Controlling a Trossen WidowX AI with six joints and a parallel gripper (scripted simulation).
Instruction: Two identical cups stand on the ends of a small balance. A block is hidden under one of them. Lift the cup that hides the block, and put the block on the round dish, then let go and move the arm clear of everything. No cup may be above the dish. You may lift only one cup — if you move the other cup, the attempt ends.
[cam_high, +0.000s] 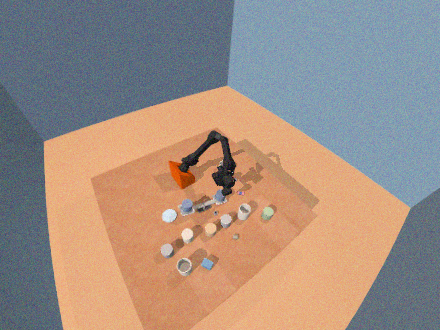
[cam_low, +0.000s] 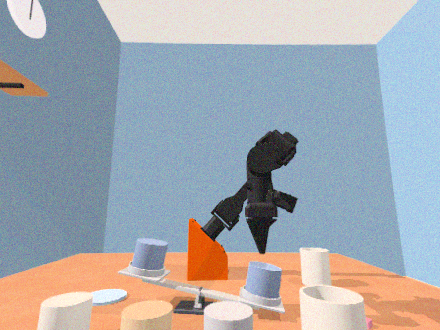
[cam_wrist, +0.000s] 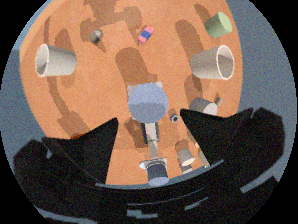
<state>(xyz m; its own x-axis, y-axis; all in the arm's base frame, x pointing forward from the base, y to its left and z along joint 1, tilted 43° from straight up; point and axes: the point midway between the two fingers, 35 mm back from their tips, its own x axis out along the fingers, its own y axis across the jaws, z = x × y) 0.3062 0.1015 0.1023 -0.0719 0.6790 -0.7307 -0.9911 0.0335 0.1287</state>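
Now: the pale green block 80 mm below my gripper tip. Round my gripper tip: pink-blue block: 170 mm to the left, 120 mm below, 40 mm ahead; then green cylinder: 300 mm ahead, 200 mm to the left, 80 mm below; then round pale blue dish: 370 mm to the right, 120 mm below, 70 mm behind.
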